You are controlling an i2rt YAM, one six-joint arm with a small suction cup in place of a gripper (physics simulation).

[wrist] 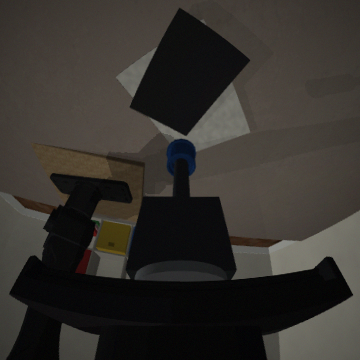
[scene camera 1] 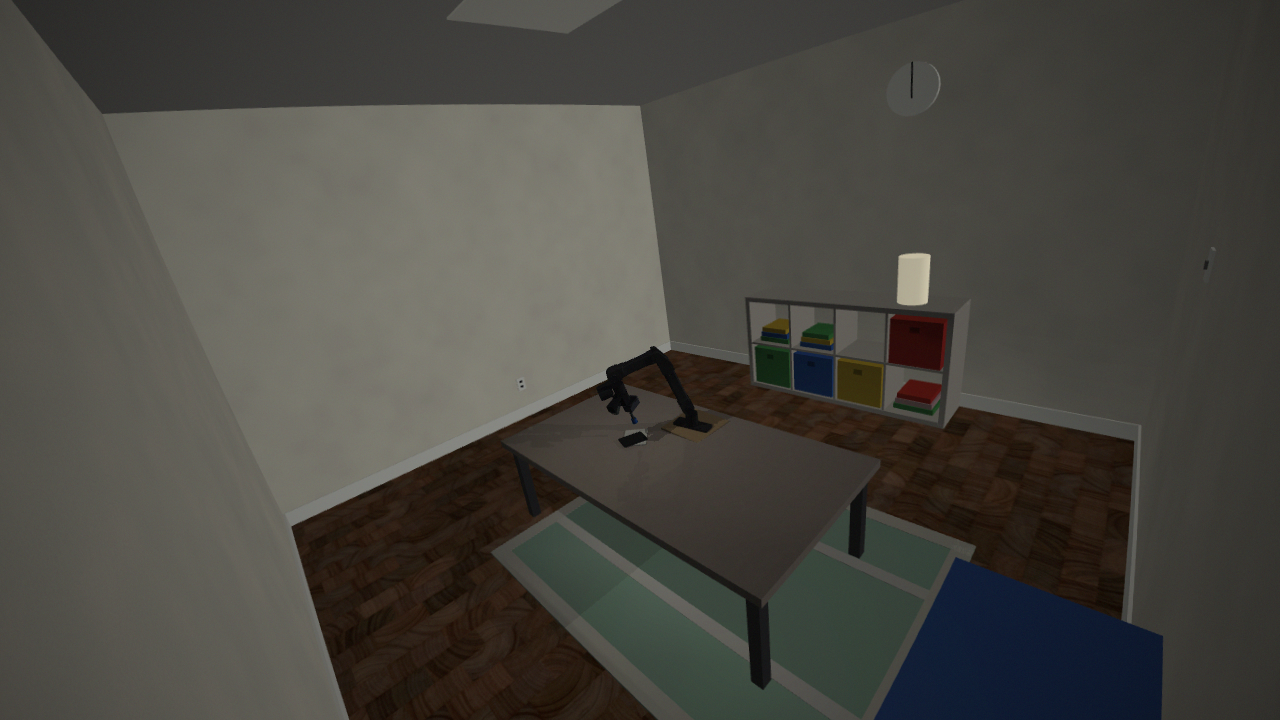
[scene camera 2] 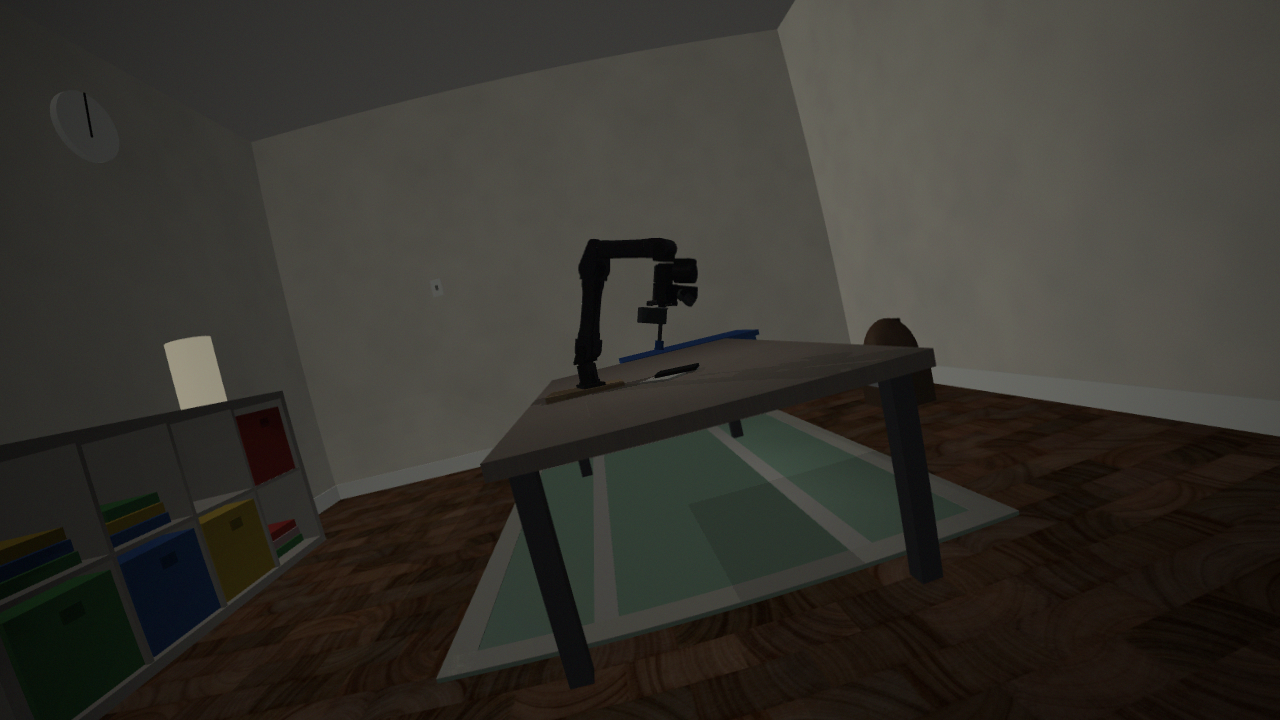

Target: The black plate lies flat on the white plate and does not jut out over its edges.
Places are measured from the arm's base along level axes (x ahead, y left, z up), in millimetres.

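Pixels of known places: hand at its tool point: [wrist: 180, 151] [scene camera 1: 635, 422] [scene camera 2: 658, 349]; arm's base at its link origin: [wrist: 90, 186] [scene camera 1: 692, 425] [scene camera 2: 590, 386].
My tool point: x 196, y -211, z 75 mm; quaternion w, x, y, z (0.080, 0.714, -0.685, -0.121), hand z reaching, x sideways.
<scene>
Ahead of a thing's pixels: the offset from my tool point to its top centre. Level surfaces: height alone.
The black plate {dx +42, dy +3, dz -70 mm} [scene camera 1: 632, 439] [scene camera 2: 677, 369] [wrist: 187, 72] lies on top of the white plate {dx +11, dy -5, dz -80 mm} [scene camera 1: 639, 431] [wrist: 225, 122], turned at an angle to it. In the wrist view it juts out over the white plate's far and right edges, while parts of the white plate show at the left and lower right. Whether it lies fully flat is hard to tell. My gripper, a blue suction cup [scene camera 1: 634, 420] [scene camera 2: 659, 345] [wrist: 181, 149], is open and holds nothing. It hangs above the table, apart from both plates, over their side nearest the arm's base.
The table {dz -86 mm} [scene camera 1: 716, 483] [scene camera 2: 590, 416] carries the arm's base on a thin wooden board [scene camera 1: 677, 431] [scene camera 2: 559, 395] [wrist: 100, 166], close to the plates. A cube shelf [scene camera 1: 955, 367] [scene camera 2: 308, 474] with a lamp [scene camera 1: 913, 279] [scene camera 2: 195, 371] stands away from the table. A blue surface [scene camera 1: 1029, 644] lies beyond the table's far end.
</scene>
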